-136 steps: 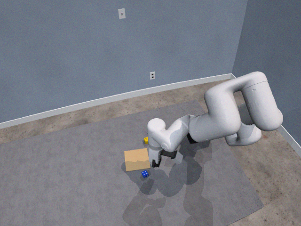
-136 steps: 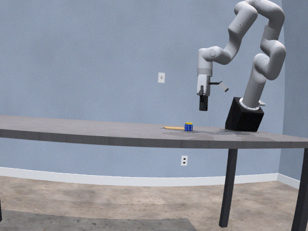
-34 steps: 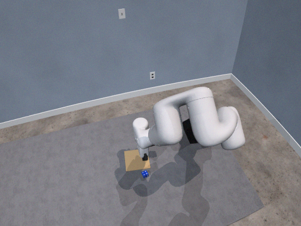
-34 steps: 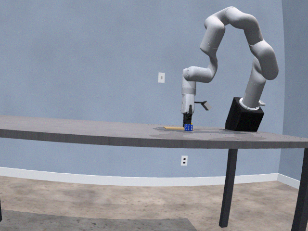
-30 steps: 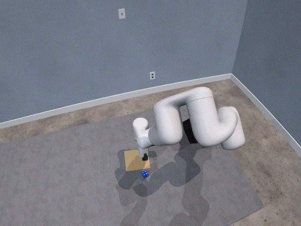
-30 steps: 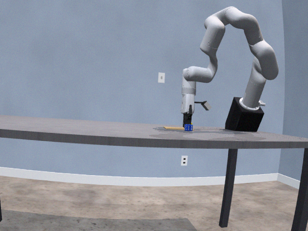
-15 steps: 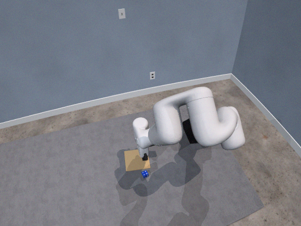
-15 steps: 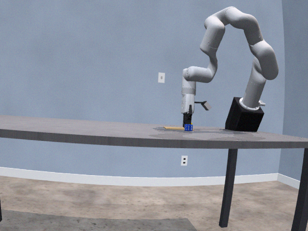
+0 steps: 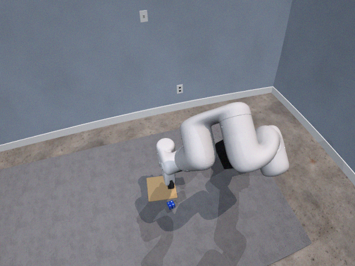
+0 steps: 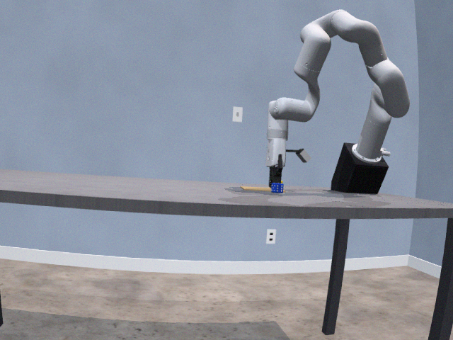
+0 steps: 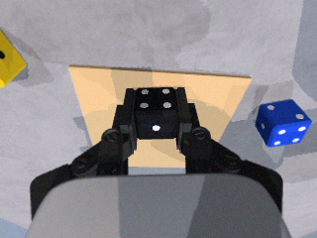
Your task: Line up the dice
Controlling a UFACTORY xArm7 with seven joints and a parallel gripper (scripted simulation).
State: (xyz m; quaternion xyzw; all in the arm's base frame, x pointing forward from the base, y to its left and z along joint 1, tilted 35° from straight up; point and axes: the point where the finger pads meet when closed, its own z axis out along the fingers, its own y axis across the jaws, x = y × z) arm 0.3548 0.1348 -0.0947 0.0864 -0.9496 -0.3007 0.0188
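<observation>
Right now my hand is 1 cm above the black die. The rest, counted from my hand: tan mat: 5 cm ahead, 1 cm to the left, 3 cm below; yellow die: 3 cm behind, 12 cm to the right, 1 cm below; blue die: 1 cm ahead, 12 cm to the left, 1 cm below.
</observation>
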